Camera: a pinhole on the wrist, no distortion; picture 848 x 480 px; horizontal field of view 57.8 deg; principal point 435.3 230.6 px. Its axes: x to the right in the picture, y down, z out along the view. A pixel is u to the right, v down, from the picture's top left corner.
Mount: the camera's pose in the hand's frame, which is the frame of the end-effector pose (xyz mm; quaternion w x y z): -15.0 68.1 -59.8 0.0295 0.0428 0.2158 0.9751
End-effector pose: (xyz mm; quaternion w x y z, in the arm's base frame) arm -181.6 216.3 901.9 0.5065 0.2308 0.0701 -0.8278
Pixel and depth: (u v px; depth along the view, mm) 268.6 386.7 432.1
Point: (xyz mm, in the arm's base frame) -196.9 -81.3 1187.3
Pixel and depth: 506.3 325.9 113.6
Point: -101.0 161.7 964.7
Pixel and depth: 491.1 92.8 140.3
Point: -64.3 133.2 974.8
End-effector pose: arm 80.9 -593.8 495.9 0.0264 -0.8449 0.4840 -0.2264
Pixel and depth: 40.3 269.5 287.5
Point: 96.9 -846.9 334.2
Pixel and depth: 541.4 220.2 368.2
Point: -5.8 -739.0 178.7
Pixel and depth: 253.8 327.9 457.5
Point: 129.4 -875.2 159.6
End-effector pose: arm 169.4 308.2 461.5 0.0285 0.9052 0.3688 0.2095
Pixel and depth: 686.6 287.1 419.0
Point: 382.3 103.0 157.0
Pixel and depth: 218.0 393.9 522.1
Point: 577.3 348.2 153.0
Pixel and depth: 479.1 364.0 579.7
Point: 521.1 202.0 45.4
